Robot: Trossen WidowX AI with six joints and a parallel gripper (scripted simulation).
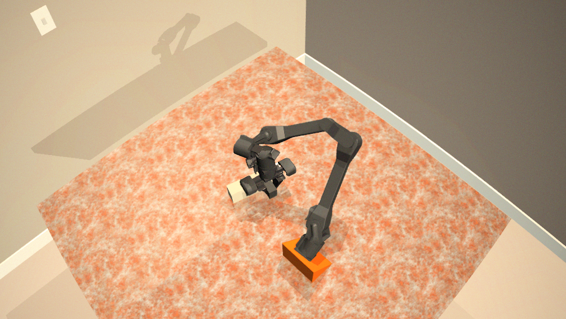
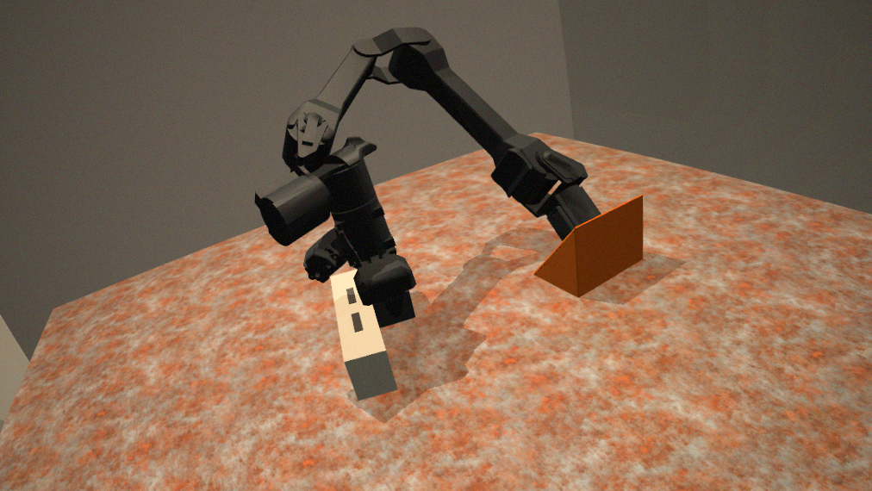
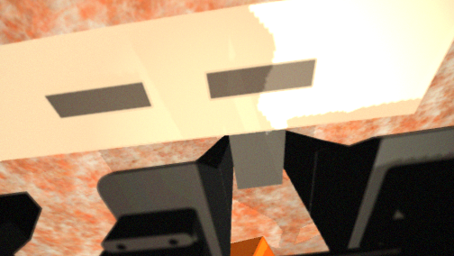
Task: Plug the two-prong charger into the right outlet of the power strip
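The two-prong charger is 2 cm ahead of my gripper tip, 1 cm to the right of it and 1 cm above it.
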